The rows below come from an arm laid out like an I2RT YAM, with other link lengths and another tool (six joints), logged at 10 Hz.
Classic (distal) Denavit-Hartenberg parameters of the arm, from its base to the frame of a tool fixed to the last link. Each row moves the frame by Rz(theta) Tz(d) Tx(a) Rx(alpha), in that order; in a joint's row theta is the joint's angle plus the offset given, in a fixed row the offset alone. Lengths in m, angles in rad.
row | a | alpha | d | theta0
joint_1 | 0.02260 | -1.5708 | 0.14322 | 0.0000
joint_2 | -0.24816 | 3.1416 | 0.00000 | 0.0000
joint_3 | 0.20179 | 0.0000 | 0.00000 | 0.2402
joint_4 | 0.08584 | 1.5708 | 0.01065 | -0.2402
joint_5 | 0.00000 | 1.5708 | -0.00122 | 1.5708
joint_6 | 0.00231 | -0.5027 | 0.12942 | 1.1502
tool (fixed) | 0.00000 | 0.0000 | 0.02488 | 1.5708
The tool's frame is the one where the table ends.
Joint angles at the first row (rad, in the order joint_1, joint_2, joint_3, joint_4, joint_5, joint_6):
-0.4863, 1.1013, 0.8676, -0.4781, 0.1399, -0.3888
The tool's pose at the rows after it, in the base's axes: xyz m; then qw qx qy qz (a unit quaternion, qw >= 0):
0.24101 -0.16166 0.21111 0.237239 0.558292 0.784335 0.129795
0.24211 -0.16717 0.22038 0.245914 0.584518 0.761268 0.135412
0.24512 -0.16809 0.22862 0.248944 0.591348 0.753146 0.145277
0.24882 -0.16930 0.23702 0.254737 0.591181 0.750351 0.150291
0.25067 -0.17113 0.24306 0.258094 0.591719 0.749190 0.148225
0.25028 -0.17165 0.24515 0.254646 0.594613 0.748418 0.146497
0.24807 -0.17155 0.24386 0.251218 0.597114 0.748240 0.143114
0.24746 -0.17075 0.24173 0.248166 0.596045 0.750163 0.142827
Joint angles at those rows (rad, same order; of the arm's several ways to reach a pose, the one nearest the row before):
-0.4863, 1.1134, 0.8979, -0.4903, 0.1764, -0.3471
-0.4862, 1.1307, 0.9476, -0.5222, 0.2098, -0.2824
-0.4870, 1.1439, 0.9925, -0.5516, 0.2059, -0.2540
-0.4871, 1.1544, 1.0293, -0.5659, 0.2020, -0.2457
-0.4863, 1.1641, 1.0588, -0.5801, 0.2086, -0.2458
-0.4863, 1.1717, 1.0806, -0.6031, 0.2130, -0.2430
-0.4863, 1.1697, 1.0803, -0.6135, 0.2194, -0.2433
-0.4863, 1.1685, 1.0738, -0.6134, 0.2163, -0.2470

